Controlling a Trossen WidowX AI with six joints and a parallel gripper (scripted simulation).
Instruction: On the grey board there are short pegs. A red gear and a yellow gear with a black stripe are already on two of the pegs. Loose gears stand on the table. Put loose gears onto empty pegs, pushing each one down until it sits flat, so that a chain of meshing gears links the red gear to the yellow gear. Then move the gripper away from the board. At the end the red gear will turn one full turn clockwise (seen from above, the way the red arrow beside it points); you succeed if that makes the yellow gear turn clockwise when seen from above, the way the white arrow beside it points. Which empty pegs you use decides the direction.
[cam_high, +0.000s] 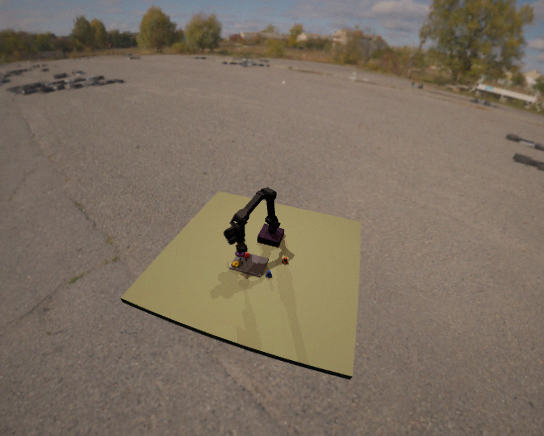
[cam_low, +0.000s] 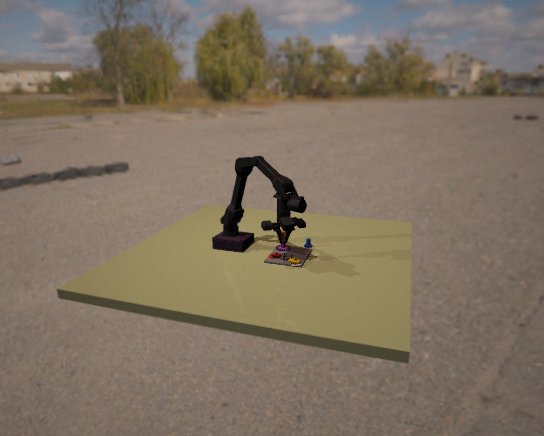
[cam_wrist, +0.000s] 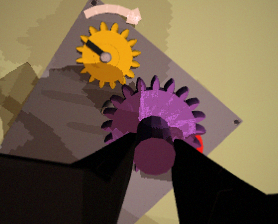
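Right now my gripper tip is 7 cm above the red gear, 4 cm past it and 3 cm to the right of it. Also, from my gripper tip: blue gear (21 cm to the left, 7 cm below, 6 cm ahead); then purple gear (1 cm below); then yellow gear (7 cm below, 5 cm ahead, 1 cm to the right).
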